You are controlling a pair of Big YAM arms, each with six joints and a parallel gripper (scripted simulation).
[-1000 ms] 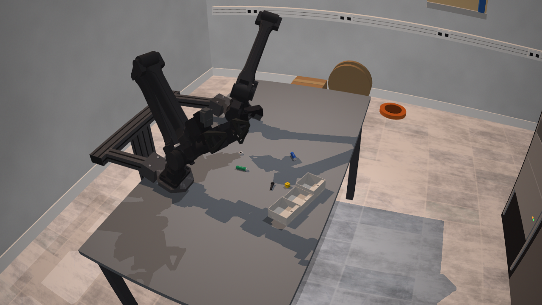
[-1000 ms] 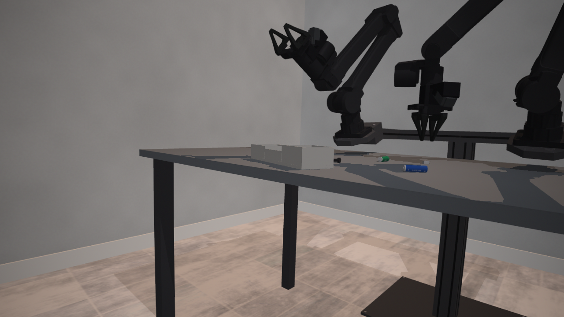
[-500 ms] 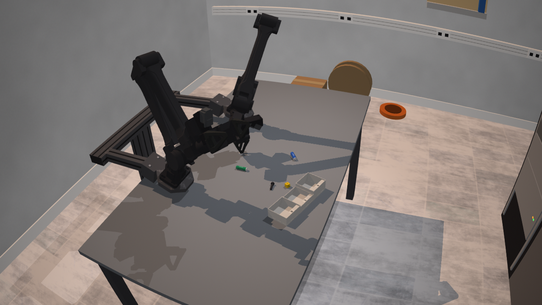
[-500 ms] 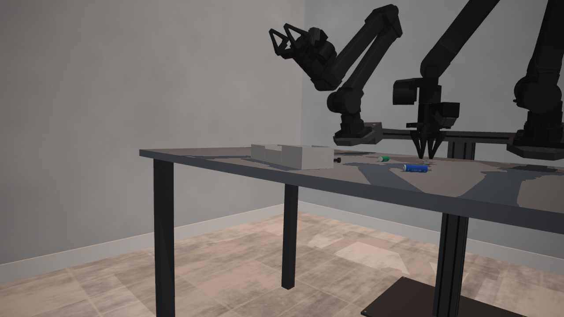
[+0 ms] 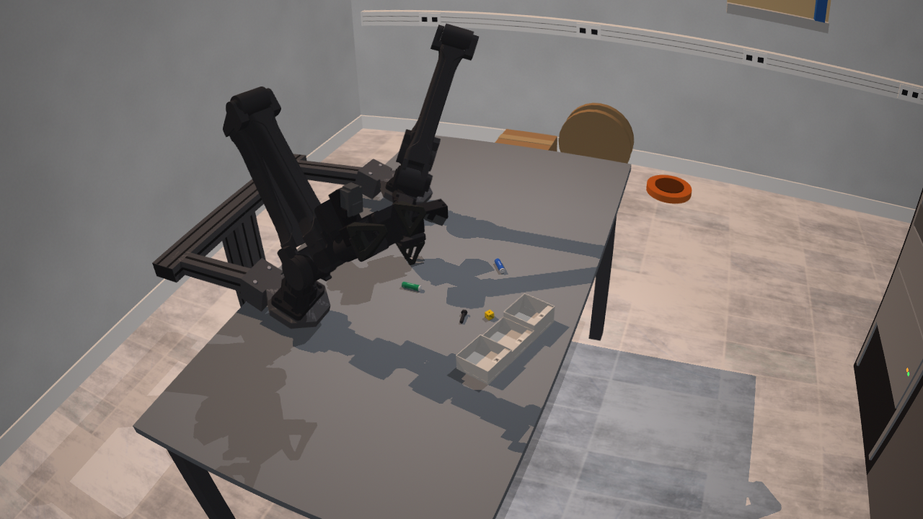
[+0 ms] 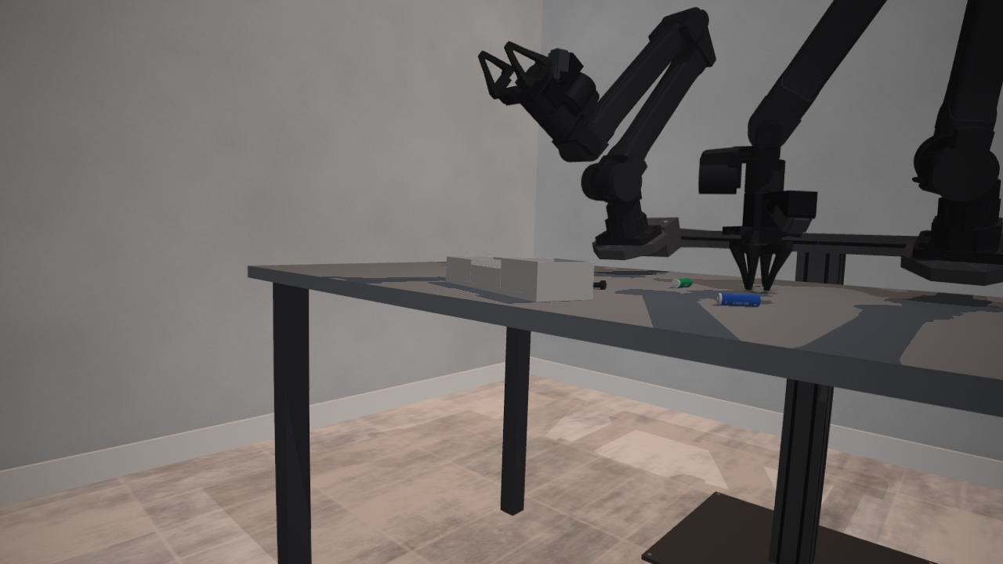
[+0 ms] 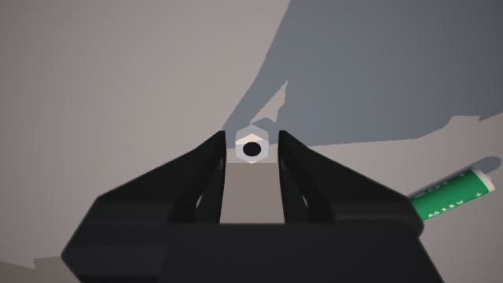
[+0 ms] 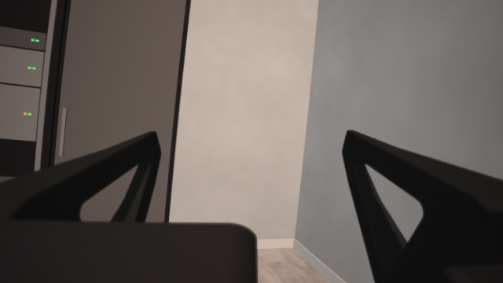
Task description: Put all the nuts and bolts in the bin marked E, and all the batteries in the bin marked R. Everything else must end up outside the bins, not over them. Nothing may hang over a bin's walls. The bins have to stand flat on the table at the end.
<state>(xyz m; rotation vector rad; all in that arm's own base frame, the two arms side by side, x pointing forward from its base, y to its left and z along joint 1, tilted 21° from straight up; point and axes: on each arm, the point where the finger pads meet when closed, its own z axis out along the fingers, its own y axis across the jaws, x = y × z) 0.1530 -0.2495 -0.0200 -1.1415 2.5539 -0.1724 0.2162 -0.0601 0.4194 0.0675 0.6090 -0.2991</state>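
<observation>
My left gripper is now 10 mm above the hex nut. Also, from my left hand: green battery (60 mm ahead, 100 mm to the right); then blue battery (230 mm ahead, 50 mm to the left); then black bolt (220 mm ahead, 160 mm to the right).
</observation>
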